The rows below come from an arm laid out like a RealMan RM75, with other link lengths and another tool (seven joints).
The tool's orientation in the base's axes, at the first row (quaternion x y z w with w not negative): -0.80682 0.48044 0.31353 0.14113
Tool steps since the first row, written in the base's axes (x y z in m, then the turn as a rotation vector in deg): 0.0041 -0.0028 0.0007 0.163 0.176 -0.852; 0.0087 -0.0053 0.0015 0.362 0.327 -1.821; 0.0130 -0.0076 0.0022 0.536 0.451 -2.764; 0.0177 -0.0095 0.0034 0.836 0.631 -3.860
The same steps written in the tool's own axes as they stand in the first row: 0.0029 -0.0021 -0.0035 0.481 -0.291 0.683; 0.0057 -0.0048 -0.0072 1.067 -0.610 1.429; 0.0083 -0.0073 -0.0105 1.647 -0.891 2.151; 0.0104 -0.0103 -0.0142 2.329 -1.320 2.972
